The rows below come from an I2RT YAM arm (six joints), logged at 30 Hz.
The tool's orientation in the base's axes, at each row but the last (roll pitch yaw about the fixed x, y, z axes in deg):
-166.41, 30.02, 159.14
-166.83, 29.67, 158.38
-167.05, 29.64, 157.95
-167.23, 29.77, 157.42
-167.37, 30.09, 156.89
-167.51, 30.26, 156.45
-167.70, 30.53, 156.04
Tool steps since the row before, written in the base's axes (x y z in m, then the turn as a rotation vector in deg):
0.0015, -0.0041, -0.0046, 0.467, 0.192, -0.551
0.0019, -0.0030, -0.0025, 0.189, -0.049, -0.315
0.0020, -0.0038, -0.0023, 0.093, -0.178, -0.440
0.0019, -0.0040, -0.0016, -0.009, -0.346, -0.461
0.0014, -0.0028, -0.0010, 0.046, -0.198, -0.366
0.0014, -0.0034, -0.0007, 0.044, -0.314, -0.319
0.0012, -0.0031, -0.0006, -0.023, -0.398, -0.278
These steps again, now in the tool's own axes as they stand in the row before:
-0.0002, -0.0019, 0.0060, -0.043, 0.491, 0.561
-0.0013, -0.0012, 0.0040, -0.012, 0.108, 0.354
-0.0017, -0.0019, 0.0042, 0.085, -0.024, 0.476
-0.0021, -0.0022, 0.0036, 0.121, -0.213, 0.522
-0.0016, -0.0015, 0.0025, 0.080, -0.078, 0.404
-0.0019, -0.0021, 0.0024, 0.018, -0.186, 0.409
-0.0017, -0.0019, 0.0022, 0.020, -0.298, 0.383

